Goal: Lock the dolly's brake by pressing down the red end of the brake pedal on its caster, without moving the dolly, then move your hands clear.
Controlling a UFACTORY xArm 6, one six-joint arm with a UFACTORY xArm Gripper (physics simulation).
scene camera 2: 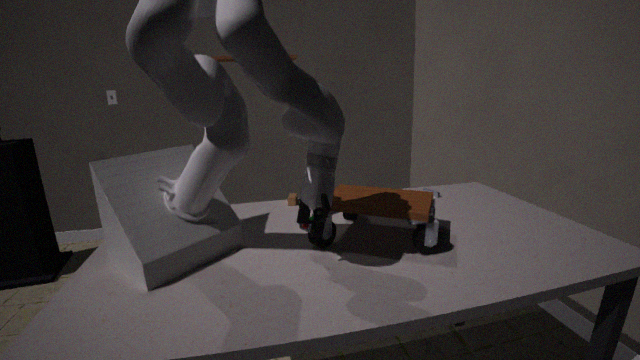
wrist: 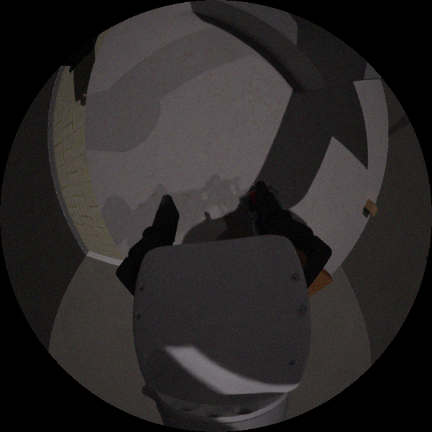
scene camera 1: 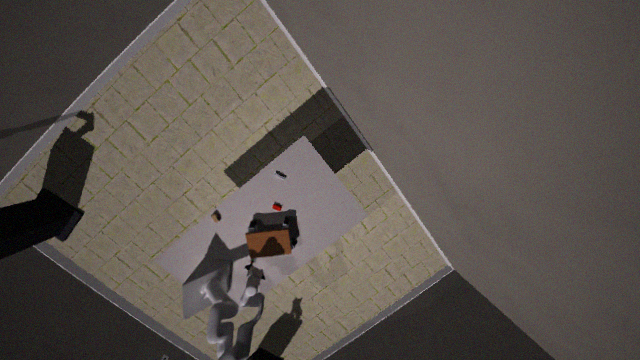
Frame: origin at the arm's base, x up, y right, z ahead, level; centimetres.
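Seen in the pictures: gripper, fingertip midpoint: (scene camera 2: 308, 229) (scene camera 1: 256, 267); arm's base at its link origin: (scene camera 2: 187, 200) (scene camera 1: 210, 285).
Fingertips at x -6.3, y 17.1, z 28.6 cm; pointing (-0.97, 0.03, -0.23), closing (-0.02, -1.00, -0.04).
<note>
Pixels of each thing's top centre, then the offset from my fingertips to it. "*": a spot on its surface instead. Level surfaces: height alone.
- red pedal end at a spot on its surface: (scene camera 2: 304, 226) * dx -1.0, dy -4.4, dz +0.3 cm
- small green part at a spot on its surface: (scene camera 2: 312, 218) * dx +0.4, dy -5.7, dz +3.0 cm
- table at its surface level: dx -9.0 cm
- small wooden block at its top centre: (scene camera 2: 292, 195) (scene camera 1: 214, 218) dx -6.0, dy -46.8, dz +8.9 cm
- red block at its top centre: (scene camera 1: 276, 208) dx -6.6, dy -18.3, dz +44.6 cm
- small dark-and-silver item at its top centre: (scene camera 1: 279, 176) dx -6.9, dy -32.2, dz +64.6 cm
The dolly, with its orange-brown deck (scene camera 1: 256, 239) (scene camera 2: 365, 198) (wrist: 320, 283), stands upright on its casters. The near caster (scene camera 2: 321, 234) is at its end toward the arm's base. The red pedal end (scene camera 2: 304, 226) (wrist: 253, 195) shows low beside this caster; a small green part (scene camera 2: 312, 218) shows next to it. My gripper (scene camera 1: 254, 269) (scene camera 2: 313, 212) (wrist: 213, 198) is open and empty, pointing down over this caster. In the wrist view, the right finger partly covers the red end. Whether it touches, and the pedal's tilt, I cannot tell.
The arm stands on a grey plinth (scene camera 2: 165, 230) on the table (scene camera 1: 330, 200) (scene camera 2: 510, 240). A small wooden block (scene camera 1: 216, 216) (scene camera 2: 293, 199) (wrist: 371, 206), a red block (scene camera 1: 277, 206) and a small dark-and-silver item (scene camera 1: 281, 174) lie beyond the dolly. A dark cabinet (scene camera 2: 25, 215) stands off the table.
</note>
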